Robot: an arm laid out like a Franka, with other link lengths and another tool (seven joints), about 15 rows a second.
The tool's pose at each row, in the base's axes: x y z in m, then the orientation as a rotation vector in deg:
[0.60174 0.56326 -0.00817 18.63 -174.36 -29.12]
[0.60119 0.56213 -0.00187 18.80 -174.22 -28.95]
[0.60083 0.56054 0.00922 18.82 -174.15 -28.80]
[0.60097 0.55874 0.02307 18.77 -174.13 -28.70]
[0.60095 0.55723 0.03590 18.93 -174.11 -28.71]
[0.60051 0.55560 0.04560 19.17 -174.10 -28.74]
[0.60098 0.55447 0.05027 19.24 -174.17 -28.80]
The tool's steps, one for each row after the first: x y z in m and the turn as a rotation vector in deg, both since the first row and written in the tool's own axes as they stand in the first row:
[0.00080 0.00111 -0.00628 0.08 0.17 -0.09]
[0.00154 0.00333 -0.01724 0.16 0.28 -0.09]
[0.00184 0.00614 -0.03092 0.21 0.32 -0.05]
[0.00223 0.00892 -0.04353 0.21 0.33 -0.16]
[0.00305 0.01066 -0.05318 0.19 0.34 -0.31]
[0.00285 0.01104 -0.05799 0.17 0.26 -0.37]

